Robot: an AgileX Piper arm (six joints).
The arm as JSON. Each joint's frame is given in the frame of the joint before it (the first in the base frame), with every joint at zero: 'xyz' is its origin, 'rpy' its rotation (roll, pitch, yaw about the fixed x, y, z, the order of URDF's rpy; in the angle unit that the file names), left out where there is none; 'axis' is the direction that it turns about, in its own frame. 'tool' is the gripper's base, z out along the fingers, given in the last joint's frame.
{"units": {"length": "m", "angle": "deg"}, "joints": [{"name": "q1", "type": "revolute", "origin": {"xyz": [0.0, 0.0, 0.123]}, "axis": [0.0, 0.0, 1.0]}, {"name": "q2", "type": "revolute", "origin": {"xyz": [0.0, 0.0, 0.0]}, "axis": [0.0, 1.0, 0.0]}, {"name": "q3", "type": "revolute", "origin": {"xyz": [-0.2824, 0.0, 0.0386]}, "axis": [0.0, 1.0, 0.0]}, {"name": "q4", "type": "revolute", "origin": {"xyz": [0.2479, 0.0, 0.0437]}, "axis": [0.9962, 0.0, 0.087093]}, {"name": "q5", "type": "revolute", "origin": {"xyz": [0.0, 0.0, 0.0]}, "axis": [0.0, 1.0, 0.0]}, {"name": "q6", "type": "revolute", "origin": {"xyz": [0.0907, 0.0, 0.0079]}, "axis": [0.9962, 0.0, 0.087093]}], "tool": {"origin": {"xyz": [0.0, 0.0, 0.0], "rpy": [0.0, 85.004, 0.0]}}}
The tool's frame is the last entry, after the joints.
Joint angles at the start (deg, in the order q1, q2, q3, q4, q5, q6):
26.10 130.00 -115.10 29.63 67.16 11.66
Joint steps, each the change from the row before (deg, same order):
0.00 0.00 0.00 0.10 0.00 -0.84
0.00 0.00 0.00 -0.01 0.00 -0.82
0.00 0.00 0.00 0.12 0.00 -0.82
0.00 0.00 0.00 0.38 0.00 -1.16
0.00 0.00 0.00 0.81 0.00 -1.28
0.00 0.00 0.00 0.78 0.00 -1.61
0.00 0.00 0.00 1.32 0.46 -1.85
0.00 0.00 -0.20 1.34 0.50 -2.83
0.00 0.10 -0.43 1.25 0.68 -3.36
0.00 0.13 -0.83 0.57 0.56 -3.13
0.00 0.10 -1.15 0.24 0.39 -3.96
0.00 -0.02 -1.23 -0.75 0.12 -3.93
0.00 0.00 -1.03 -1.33 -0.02 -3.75
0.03 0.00 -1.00 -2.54 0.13 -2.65
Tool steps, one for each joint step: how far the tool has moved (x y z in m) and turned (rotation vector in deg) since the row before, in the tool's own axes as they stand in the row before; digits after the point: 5 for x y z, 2 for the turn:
0.00003 0.00014 0.00000 -0.09 0.02 -0.80
0.00000 -0.00001 0.00000 0.01 0.00 -0.82
0.00003 0.00017 0.00000 -0.11 0.02 -0.77
0.00009 0.00055 0.00000 -0.35 0.05 -1.01
0.00016 0.00118 -0.00001 -0.74 0.10 -0.97
0.00013 0.00113 -0.00001 -0.71 0.07 -1.31
0.00089 0.00187 -0.00002 -1.18 0.55 -1.34
0.00046 0.00250 -0.00073 -1.27 0.38 -2.43
0.00008 0.00260 -0.00080 -1.24 0.38 -3.08
-0.00113 0.00258 -0.00194 -0.68 -0.06 -3.31
-0.00221 0.00302 -0.00325 -0.37 -0.51 -4.46
-0.00279 0.00214 -0.00439 0.62 -0.78 -4.88
-0.00241 0.00042 -0.00361 1.24 -0.55 -4.76
-0.00161 -0.00135 -0.00347 2.30 0.06 -4.06

